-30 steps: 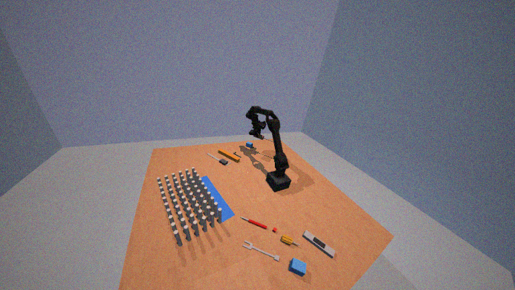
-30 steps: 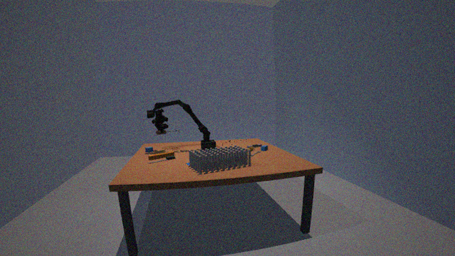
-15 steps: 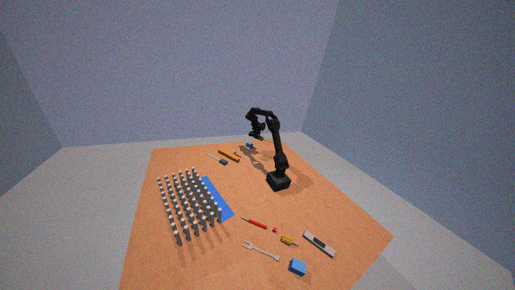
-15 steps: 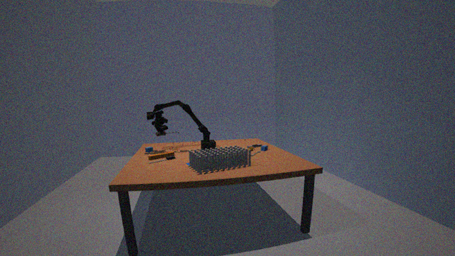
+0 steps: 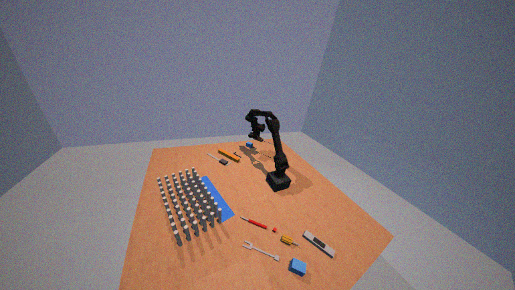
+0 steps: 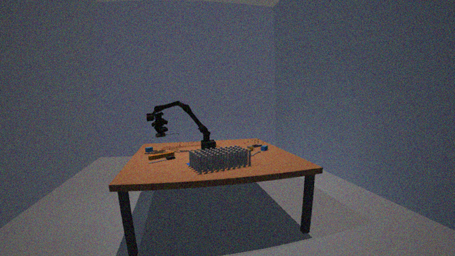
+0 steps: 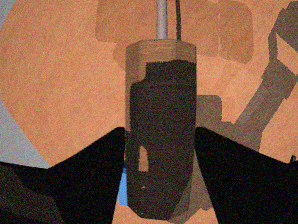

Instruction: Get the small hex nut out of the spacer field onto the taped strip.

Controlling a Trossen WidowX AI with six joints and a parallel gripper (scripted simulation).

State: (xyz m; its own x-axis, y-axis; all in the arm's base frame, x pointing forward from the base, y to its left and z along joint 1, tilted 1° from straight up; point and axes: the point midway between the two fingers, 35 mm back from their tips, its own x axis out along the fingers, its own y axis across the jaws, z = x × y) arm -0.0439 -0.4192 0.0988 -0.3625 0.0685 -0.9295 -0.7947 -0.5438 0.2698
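My gripper tip is now 60 mm past the wooden-handled tool, 90 mm to the right of it and 10 mm above it. Round my gripper tip: blue taped strip 510 mm ahead, 360 mm to the left, 150 mm below; orange bar 280 mm ahead, 130 mm below; black L-key 200 mm ahead, 20 mm to the right, 140 mm below.
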